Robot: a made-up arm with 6 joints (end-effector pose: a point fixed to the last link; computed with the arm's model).
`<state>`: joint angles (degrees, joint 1 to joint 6).
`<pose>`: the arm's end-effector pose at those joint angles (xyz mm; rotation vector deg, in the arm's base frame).
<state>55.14 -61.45 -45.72 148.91 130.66 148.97</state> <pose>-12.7 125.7 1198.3 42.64 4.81 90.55</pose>
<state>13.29 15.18 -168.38 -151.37 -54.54 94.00</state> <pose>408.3 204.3 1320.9 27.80 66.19 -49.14</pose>
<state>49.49 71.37 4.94 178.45 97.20 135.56</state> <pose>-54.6 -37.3 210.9 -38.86 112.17 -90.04</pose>
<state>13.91 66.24 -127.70 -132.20 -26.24 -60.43</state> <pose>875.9 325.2 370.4 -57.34 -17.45 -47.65</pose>
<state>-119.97 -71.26 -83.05 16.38 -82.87 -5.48</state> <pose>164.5 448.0 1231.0 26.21 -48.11 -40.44</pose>
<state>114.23 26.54 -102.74 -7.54 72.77 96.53</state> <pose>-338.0 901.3 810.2 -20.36 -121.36 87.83</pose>
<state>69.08 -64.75 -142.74 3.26 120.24 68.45</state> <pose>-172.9 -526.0 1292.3 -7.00 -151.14 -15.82</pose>
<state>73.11 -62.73 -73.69 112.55 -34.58 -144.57</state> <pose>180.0 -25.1 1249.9 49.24 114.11 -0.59</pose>
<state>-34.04 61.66 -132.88 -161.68 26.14 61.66</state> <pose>895.7 -586.1 501.0 46.56 28.51 -134.44</pose>
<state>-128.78 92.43 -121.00 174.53 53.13 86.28</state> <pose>-568.5 -667.7 -92.0 -59.95 -6.96 119.92</pose>
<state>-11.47 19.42 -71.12 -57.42 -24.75 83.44</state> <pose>842.7 -27.6 781.3 -88.27 -141.20 15.63</pose>
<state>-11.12 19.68 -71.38 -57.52 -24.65 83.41</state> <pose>844.6 -22.6 779.8 -87.87 -141.47 15.93</pose>
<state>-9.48 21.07 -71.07 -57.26 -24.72 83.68</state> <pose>850.2 0.4 757.3 -85.04 -141.20 16.33</pose>
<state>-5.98 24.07 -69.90 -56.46 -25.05 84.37</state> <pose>856.4 50.3 704.3 -78.91 -139.89 17.12</pose>
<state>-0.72 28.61 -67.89 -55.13 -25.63 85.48</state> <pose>852.9 126.4 621.9 -70.13 -137.08 18.83</pose>
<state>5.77 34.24 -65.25 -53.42 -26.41 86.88</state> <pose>827.4 218.2 519.7 -60.24 -132.64 21.94</pose>
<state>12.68 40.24 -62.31 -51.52 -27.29 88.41</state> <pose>775.4 307.7 413.1 -50.99 -126.95 26.36</pose>
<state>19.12 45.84 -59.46 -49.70 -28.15 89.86</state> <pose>706.2 378.0 317.7 -43.62 -120.97 31.41</pose>
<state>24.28 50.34 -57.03 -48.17 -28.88 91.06</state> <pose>638.2 421.8 244.9 -38.64 -115.72 36.04</pose>
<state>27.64 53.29 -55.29 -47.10 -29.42 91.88</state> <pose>588.4 442.8 199.2 -35.85 -112.01 39.30</pose>
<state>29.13 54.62 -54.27 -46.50 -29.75 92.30</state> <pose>563.7 448.8 178.5 -34.81 -110.04 40.77</pose>
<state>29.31 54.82 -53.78 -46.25 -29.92 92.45</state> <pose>558.1 447.5 174.1 -34.80 -109.34 40.92</pose>
